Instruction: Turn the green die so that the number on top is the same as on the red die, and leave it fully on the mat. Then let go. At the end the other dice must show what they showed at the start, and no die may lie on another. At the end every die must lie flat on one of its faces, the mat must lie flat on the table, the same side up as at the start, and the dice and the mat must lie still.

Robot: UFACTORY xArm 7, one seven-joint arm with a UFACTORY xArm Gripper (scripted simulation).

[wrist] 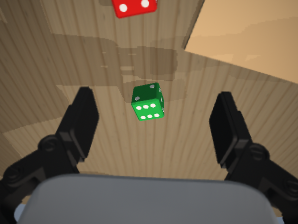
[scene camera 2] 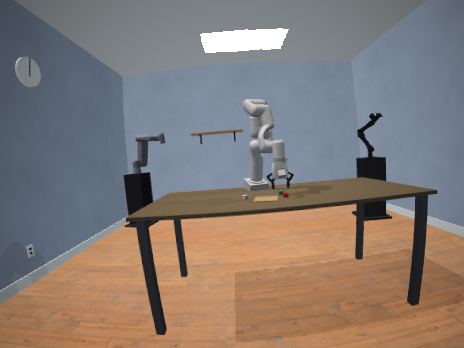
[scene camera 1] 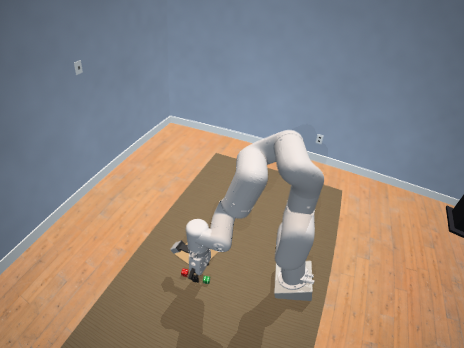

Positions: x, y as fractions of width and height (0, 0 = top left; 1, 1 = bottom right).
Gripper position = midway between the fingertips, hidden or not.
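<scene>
A green die (wrist: 0.49, 0.45) is visible to me, and so is my gripper (wrist: 0.52, 0.46).
</scene>
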